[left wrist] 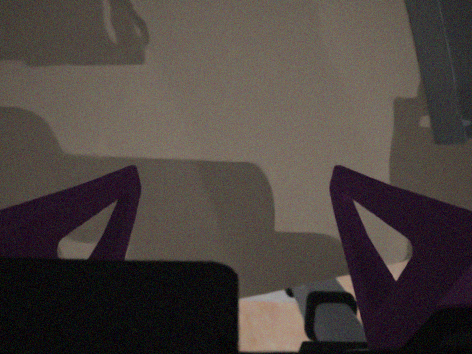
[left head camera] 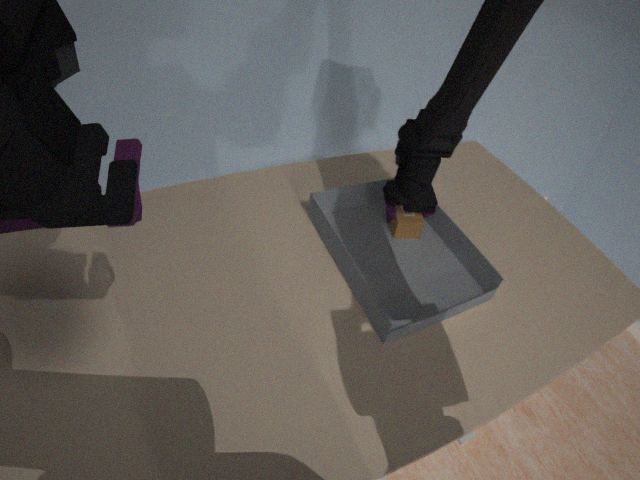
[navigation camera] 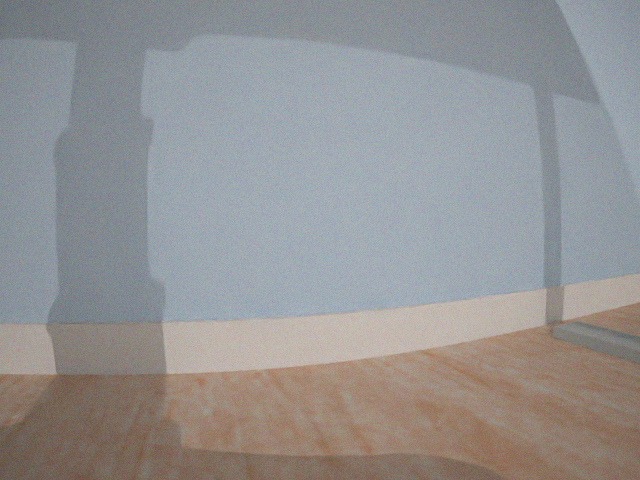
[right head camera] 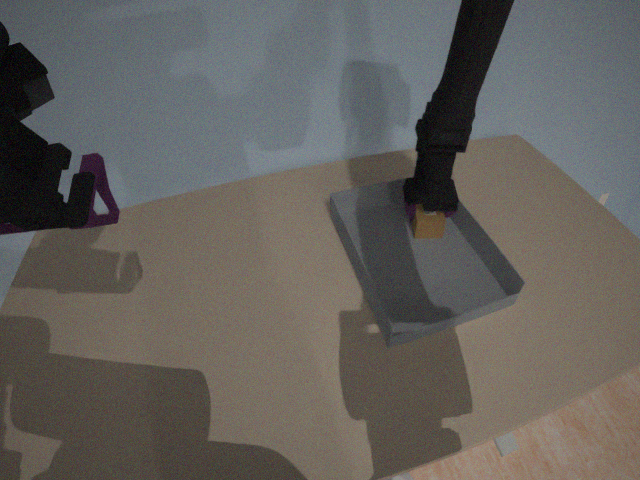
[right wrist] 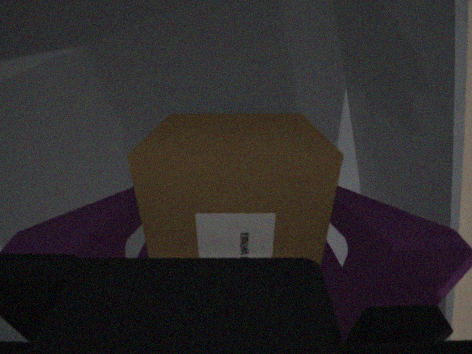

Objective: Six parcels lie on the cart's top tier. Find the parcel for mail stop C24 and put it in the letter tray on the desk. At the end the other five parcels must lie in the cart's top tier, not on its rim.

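Frame: origin at the left arm's base, x left, y down, z back, level; metres.
Seen in the pictures: left gripper, between the fingertips: (left wrist: 235, 176) (left head camera: 92, 217) (right head camera: 81, 220); right gripper, between the fingertips: (right wrist: 236, 178).
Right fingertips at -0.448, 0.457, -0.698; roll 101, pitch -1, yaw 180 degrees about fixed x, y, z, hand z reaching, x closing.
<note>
Offsets run from my right fingertips to a thing's middle, as dx, dy, dz. Level surfaces: height alone.
A small orange-brown parcel @[+0.000, -0.026, +0.013] (left head camera: 407, 225) (right head camera: 429, 225) (right wrist: 235, 175) with a white label is between the fingers of my right gripper (left head camera: 409, 212) (right head camera: 432, 211), which is shut on it. The label's print is partly hidden and I cannot read a mail stop. The parcel is over the far part of the grey letter tray @[+0.035, -0.029, +0.105] (left head camera: 342, 263) (right head camera: 483, 249) (right wrist: 400, 125); whether it touches the tray floor I cannot tell. The tray lies on the tan desk @[dy +0.003] (left head camera: 248, 289) (right head camera: 268, 289) (left wrist: 240, 110). My left gripper (left wrist: 235, 176) is open and empty above the desk, left of the tray. The cart does not show.
A pale blue wall (navigation camera: 341, 180) with a cream skirting (navigation camera: 310, 335) stands beyond the wooden floor @[dy +0.953] (navigation camera: 330, 413) (left head camera: 578, 408). A grey bar (navigation camera: 599, 338) lies low at the right in the navigation view. Dark arm shadows cross the desk and tray.
</note>
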